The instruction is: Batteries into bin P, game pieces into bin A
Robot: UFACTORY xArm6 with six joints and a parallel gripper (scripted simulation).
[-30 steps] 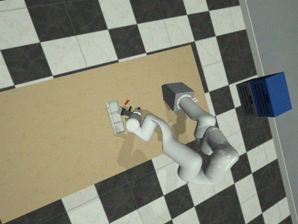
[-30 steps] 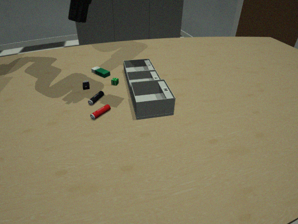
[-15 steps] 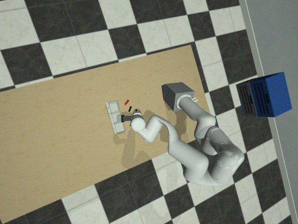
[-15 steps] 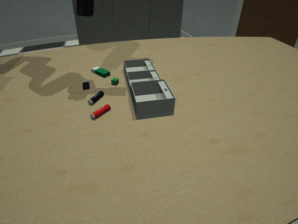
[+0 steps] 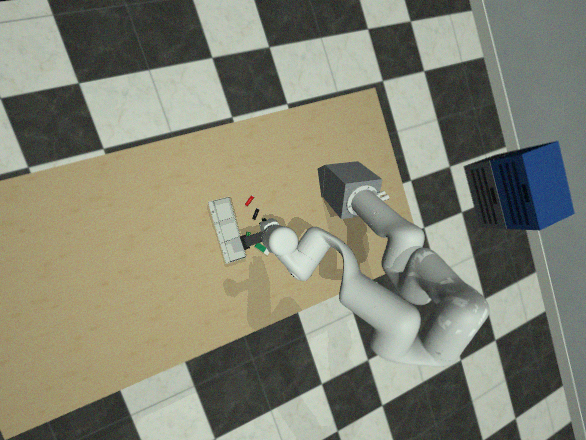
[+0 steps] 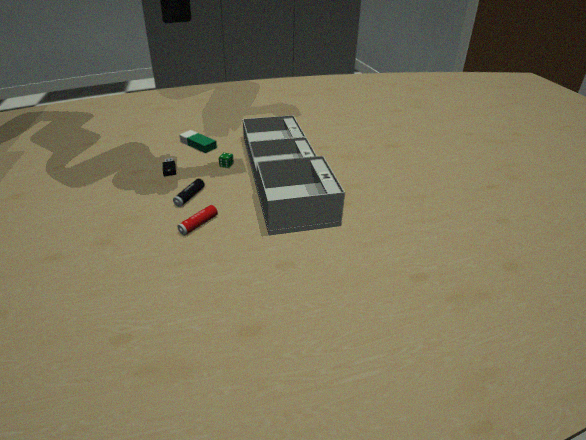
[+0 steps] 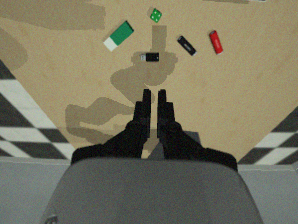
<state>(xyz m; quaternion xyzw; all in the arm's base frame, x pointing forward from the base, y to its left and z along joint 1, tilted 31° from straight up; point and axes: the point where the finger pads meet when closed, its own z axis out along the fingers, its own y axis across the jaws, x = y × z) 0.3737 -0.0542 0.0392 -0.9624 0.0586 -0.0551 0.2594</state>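
Now: hand 200 mm above the bin, 110 mm short of it and 50 mm to the left of it. Also, from my hand: black battery: 210 mm below, 70 mm to the right, 20 mm behind; black USB stick: 220 mm below, 40 mm behind, 20 mm to the left; green die: 210 mm below, 40 mm ahead.
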